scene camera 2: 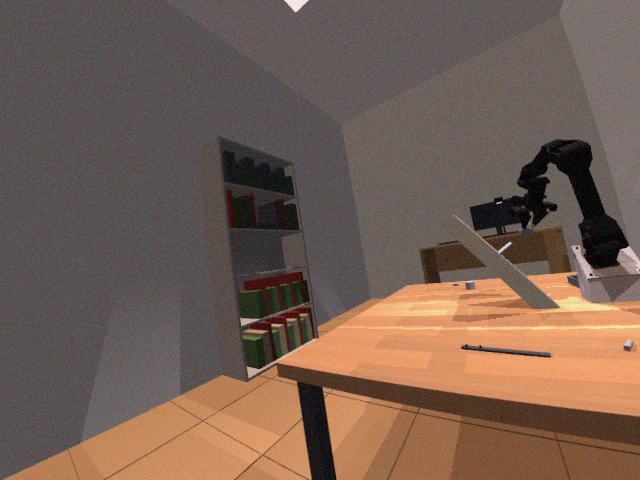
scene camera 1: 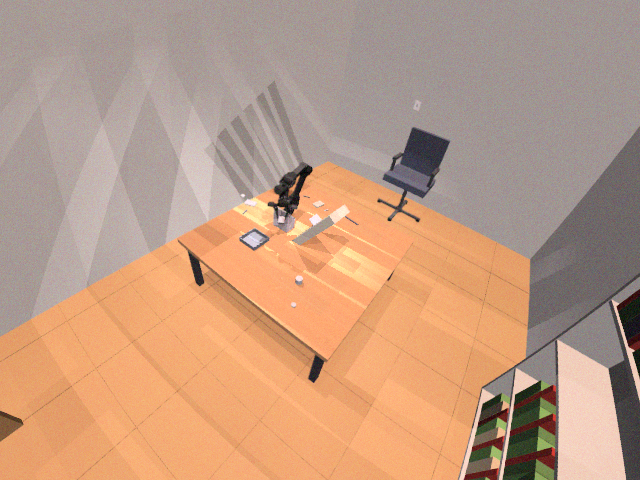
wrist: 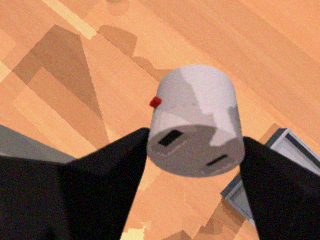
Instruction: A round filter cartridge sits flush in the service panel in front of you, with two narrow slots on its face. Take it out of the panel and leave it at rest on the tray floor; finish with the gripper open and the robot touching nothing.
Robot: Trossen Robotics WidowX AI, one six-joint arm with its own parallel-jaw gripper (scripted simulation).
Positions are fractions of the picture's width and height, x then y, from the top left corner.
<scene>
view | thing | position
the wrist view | my gripper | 0.60,0.59
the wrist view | round filter cartridge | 0.61,0.55
</scene>
